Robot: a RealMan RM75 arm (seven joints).
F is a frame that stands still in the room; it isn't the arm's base.
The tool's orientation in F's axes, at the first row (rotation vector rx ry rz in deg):
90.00 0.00 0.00
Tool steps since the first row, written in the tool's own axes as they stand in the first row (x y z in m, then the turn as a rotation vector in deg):
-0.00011 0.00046 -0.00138 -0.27 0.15 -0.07
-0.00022 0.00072 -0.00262 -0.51 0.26 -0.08
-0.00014 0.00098 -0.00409 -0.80 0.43 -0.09
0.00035 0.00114 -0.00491 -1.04 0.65 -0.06
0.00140 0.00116 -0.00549 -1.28 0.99 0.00
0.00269 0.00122 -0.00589 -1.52 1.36 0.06
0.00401 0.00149 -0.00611 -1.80 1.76 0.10
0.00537 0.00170 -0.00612 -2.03 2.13 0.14
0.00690 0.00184 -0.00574 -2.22 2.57 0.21
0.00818 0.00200 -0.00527 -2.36 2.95 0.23
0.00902 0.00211 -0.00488 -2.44 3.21 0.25
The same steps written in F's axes. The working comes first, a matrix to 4 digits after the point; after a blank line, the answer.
The tool's axes in the first row as the columns of a matrix, in F's axes (used below as rounded here):
1.0000 0.0000 0.0000
0.0000 0.0000 -1.0000
0.0000 1.0000 0.0000

-0.00011 0.00138 0.00046 -0.27 0.07 0.15
-0.00022 0.00262 0.00072 -0.51 0.08 0.26
-0.00014 0.00409 0.00098 -0.80 0.09 0.43
0.00035 0.00491 0.00114 -1.04 0.06 0.65
0.00140 0.00549 0.00116 -1.28 0.00 0.99
0.00269 0.00589 0.00122 -1.52 -0.06 1.36
0.00401 0.00611 0.00149 -1.80 -0.10 1.76
0.00537 0.00612 0.00170 -2.03 -0.14 2.13
0.00690 0.00574 0.00184 -2.22 -0.21 2.57
0.00818 0.00527 0.00200 -2.36 -0.23 2.95
0.00902 0.00488 0.00211 -2.44 -0.25 3.21

